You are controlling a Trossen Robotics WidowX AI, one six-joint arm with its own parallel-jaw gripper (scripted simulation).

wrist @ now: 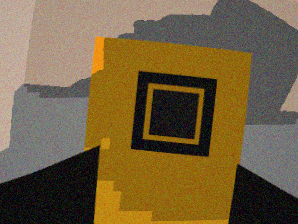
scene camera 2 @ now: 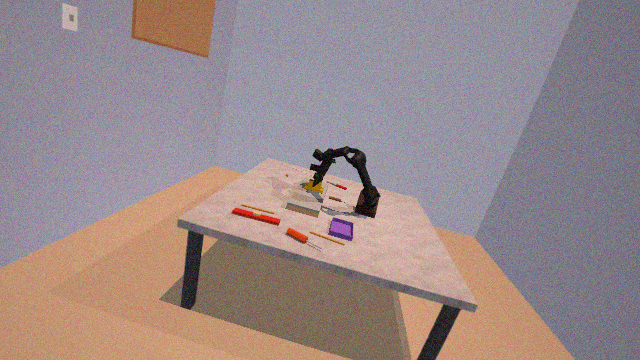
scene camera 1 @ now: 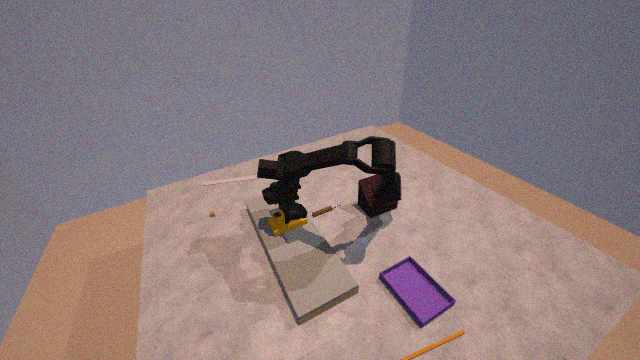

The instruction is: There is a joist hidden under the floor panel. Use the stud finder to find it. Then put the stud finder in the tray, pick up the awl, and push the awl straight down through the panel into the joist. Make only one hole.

Observation:
The pictures show: the gripper and a purple tray.
The gripper is seen too in the wrist view.

